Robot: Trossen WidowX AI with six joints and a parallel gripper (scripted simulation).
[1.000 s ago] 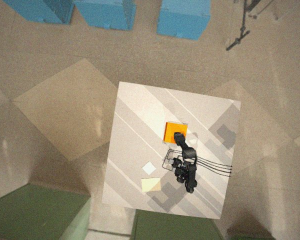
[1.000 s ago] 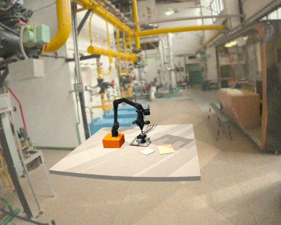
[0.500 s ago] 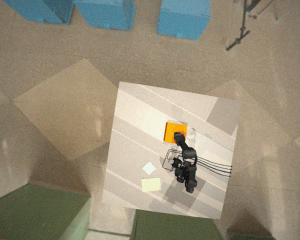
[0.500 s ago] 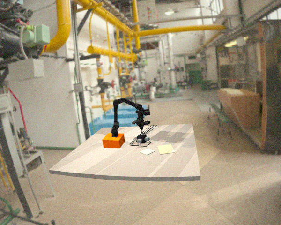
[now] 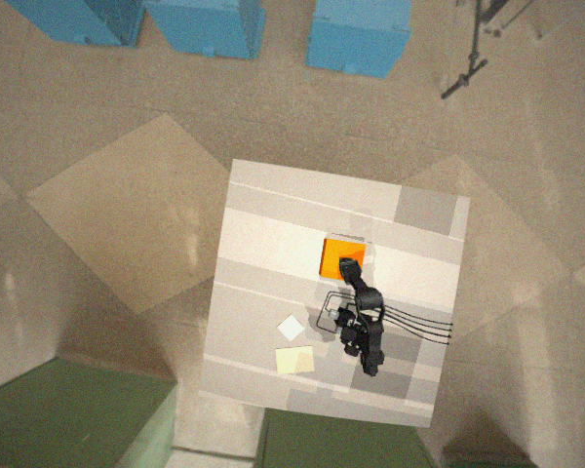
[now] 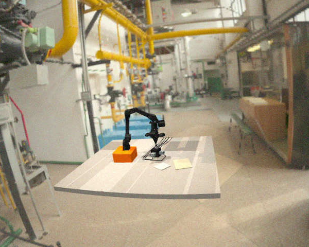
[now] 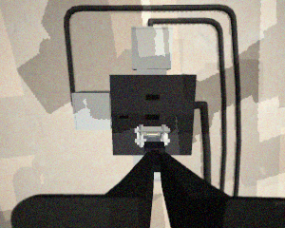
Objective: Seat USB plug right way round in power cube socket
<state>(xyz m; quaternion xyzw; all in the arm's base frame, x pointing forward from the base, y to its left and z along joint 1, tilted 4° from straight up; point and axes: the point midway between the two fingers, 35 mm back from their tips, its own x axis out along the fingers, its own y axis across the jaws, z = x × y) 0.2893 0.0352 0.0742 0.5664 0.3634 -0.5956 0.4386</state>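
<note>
My gripper tip is 20 mm above the USB plug. The rest, counted from my gripper tip: cream card (240 mm ahead, 270 mm to the right, 120 mm below).
</note>
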